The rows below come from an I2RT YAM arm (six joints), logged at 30 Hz.
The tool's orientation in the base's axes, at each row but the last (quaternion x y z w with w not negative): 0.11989, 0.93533, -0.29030, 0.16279; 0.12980, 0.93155, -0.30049, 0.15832; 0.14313, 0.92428, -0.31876, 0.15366; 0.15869, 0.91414, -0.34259, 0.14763
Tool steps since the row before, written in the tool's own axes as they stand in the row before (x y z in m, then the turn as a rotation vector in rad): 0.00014, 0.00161, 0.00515, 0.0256, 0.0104, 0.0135; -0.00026, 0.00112, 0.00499, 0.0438, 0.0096, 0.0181; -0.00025, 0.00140, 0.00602, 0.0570, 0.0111, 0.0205; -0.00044, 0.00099, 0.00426, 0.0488, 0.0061, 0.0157
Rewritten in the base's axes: 0.00159, -0.00169, -0.00487, -0.0170, 0.0038, -0.0253; 0.00170, -0.00216, -0.00432, -0.0330, 0.0031, -0.0352; 0.00190, -0.00280, -0.00518, -0.0440, 0.0049, -0.0428; 0.00147, -0.00224, -0.00348, -0.0393, 0.0030, -0.0333
